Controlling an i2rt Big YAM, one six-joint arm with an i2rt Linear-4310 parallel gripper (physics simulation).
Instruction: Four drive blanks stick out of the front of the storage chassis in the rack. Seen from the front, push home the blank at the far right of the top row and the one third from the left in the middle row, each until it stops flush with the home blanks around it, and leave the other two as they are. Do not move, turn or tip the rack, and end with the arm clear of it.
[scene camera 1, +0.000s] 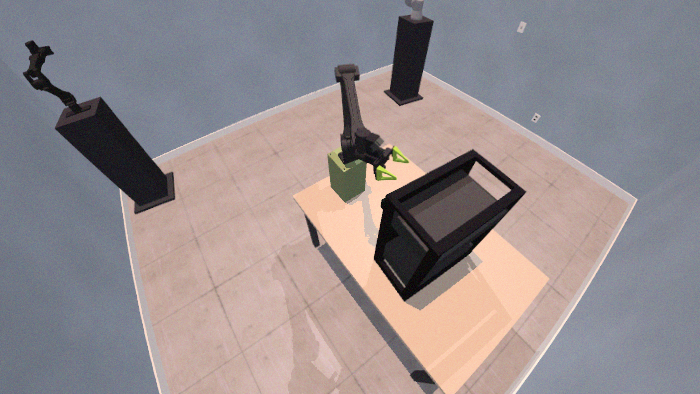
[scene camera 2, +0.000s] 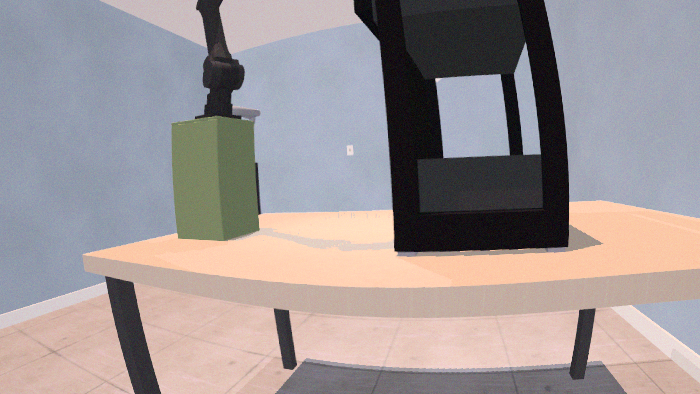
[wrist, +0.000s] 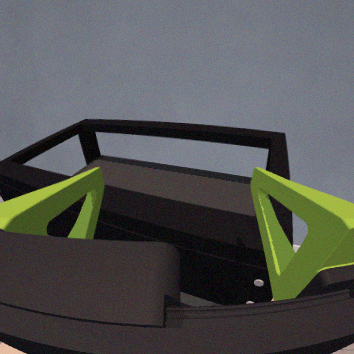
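Where they show: gripper, fingertip midpoint: (scene camera 1: 403, 170) (wrist: 176, 175); arm's base, origin of the base link: (scene camera 1: 349, 156) (scene camera 2: 218, 121).
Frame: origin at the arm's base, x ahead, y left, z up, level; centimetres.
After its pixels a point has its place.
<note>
The black rack (scene camera 1: 430, 179) @(y 8.4, x 54.8, z 30.4 cm) (scene camera 2: 480, 230) @(y -11.1, x 67.2, z -27.7 cm) (wrist: 185, 131) @(y 8.5, x 76.7, z 30.0 cm) stands upright on the table. The storage chassis (scene camera 1: 450, 210) @(y 13.7, x 66.3, z 19.5 cm) (scene camera 2: 465, 40) @(y 7.4, x 66.6, z 10.6 cm) (wrist: 185, 192) @(y 6.4, x 71.2, z 19.4 cm) sits in its upper part; its grey-brown top shows through the open rack top. My gripper (scene camera 1: 401, 170) @(y -3.6, x 50.4, z 37.6 cm) (wrist: 176, 175) @(y -3.6, x 50.4, z 37.6 cm) is open with nothing between its green fingers. It hangs apart from the rack, on the pedestal side, level with or above the rack's upper part. In the wrist view the rack's top frame and dark front lie beyond the fingers. The drive blanks cannot be made out; the front is very dark and partly hidden by the gripper body.
The arm stands on a green pedestal (scene camera 1: 347, 180) @(y -6.0, x 8.7, z -10.2 cm) (scene camera 2: 200, 180) @(y -9.5, x 2.9, z -16.5 cm) at one end of the wooden table (scene camera 1: 475, 325) @(y 16.0, x 110.6, z -31.7 cm) (scene camera 2: 325, 270) @(y -22.2, x 45.9, z -31.7 cm). A grey box (scene camera 2: 480, 185) @(y -7.5, x 67.1, z -20.9 cm) sits low in the rack. Two dark columns (scene camera 1: 115, 155) (scene camera 1: 410, 60) bearing other arms stand on the floor away from the table.
</note>
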